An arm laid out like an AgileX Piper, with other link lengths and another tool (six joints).
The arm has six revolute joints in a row. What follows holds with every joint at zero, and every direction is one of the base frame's.
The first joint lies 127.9 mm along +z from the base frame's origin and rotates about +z.
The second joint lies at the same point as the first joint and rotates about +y.
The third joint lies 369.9 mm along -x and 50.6 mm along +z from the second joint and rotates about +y.
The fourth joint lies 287.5 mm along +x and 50.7 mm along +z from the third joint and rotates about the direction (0.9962, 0, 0.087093).
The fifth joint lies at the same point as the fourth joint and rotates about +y.
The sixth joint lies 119.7 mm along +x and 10.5 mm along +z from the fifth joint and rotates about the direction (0.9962, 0, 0.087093).
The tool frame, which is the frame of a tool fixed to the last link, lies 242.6 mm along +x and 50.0 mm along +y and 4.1 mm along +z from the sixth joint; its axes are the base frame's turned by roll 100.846, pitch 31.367 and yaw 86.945 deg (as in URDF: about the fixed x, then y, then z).
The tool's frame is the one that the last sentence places.
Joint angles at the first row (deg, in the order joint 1, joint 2, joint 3, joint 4, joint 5, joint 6):
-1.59, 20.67, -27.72, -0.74, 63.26, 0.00
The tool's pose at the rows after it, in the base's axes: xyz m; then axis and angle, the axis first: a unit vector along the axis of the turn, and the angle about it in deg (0 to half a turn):
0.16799 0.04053 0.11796 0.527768 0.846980 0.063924 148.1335
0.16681 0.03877 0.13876 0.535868 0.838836 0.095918 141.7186
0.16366 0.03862 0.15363 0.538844 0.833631 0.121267 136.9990
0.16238 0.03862 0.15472 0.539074 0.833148 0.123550 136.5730
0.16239 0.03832 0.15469 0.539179 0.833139 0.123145 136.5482
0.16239 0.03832 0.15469 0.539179 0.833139 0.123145 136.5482
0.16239 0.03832 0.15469 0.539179 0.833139 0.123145 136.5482
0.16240 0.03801 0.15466 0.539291 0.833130 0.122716 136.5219
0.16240 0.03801 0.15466 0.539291 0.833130 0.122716 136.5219
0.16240 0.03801 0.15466 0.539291 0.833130 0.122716 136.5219
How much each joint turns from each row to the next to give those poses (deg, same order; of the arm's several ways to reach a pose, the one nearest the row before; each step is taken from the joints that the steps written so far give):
-0.20, -7.09, 0.00, 0.01, 0.09, 0.00
-0.61, -7.74, 0.00, 0.00, 0.36, 0.00
-0.10, -5.84, 0.00, -0.01, 0.36, 0.00
0.00, -0.71, -0.06, 0.00, 0.27, 0.00
0.00, 0.00, 0.00, -0.06, 0.00, 0.00
0.00, 0.00, 0.00, 0.00, 0.00, 0.00
0.00, 0.00, 0.00, 0.00, 0.00, 0.00
0.00, 0.00, 0.00, -0.05, 0.00, 0.00
0.00, 0.00, 0.00, 0.00, 0.00, 0.00
0.00, 0.00, 0.00, 0.00, 0.00, 0.00

